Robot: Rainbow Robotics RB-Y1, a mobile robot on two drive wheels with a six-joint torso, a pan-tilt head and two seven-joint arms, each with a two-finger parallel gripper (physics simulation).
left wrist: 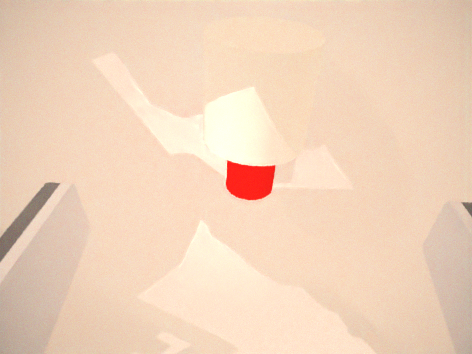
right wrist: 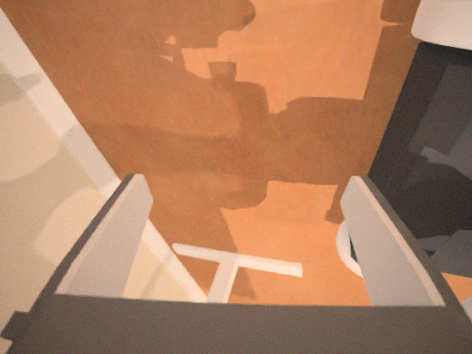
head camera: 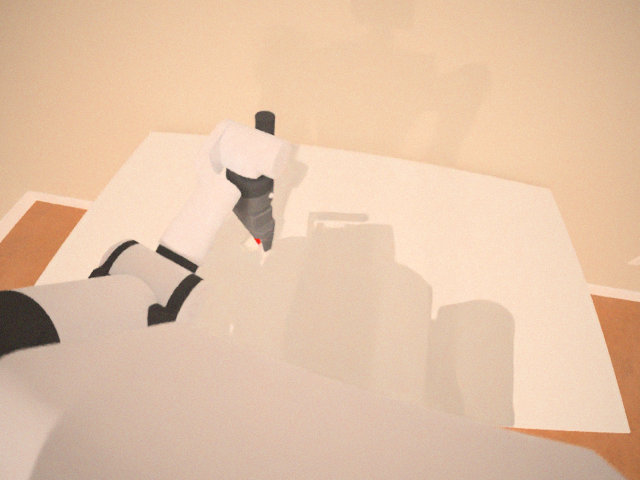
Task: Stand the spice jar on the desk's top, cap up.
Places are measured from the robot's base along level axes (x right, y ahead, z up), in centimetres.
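Where they show: left gripper, fingertip midpoint: (left wrist: 255,215) (head camera: 254,233); right gripper, fingertip midpoint: (right wrist: 245,188).
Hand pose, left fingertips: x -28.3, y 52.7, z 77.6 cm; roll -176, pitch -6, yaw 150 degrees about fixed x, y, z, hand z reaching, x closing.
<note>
Each offset is from my left fingertips to the centre of the thing. "spot": to the spot under its first point. Level surfaces: height alone.
The spice jar @[dx -0.8, dy -0.8, dz -3.7 cm] (head camera: 251,245) (left wrist: 265,95) has a pale body and a narrower red cap. It appears to lie on its side on the desk's pale top @[dz -5.5 cm] (head camera: 480,222) (left wrist: 125,220), its cap end toward the wall; the pale body blends into the desk. My left gripper (head camera: 267,249) (left wrist: 255,215) is open and empty and points down at the jar. In the left wrist view the cap appears between its fingertips, the body above it in the picture. How high the fingertips are cannot be told exactly. My right gripper (right wrist: 245,188) is open and empty, away from the jar.
A beige wall (head camera: 336,72) stands behind the desk. Robot shadows and bright patches fall on the desk top. In the right wrist view the orange-brown floor @[dz -77.5 cm] (right wrist: 300,220) shows with a white T-shaped piece @[spot: dx -42.8, dy -1.1, dz -73.6 cm] (right wrist: 227,260) and the robot's dark base (right wrist: 430,200) at the right.
</note>
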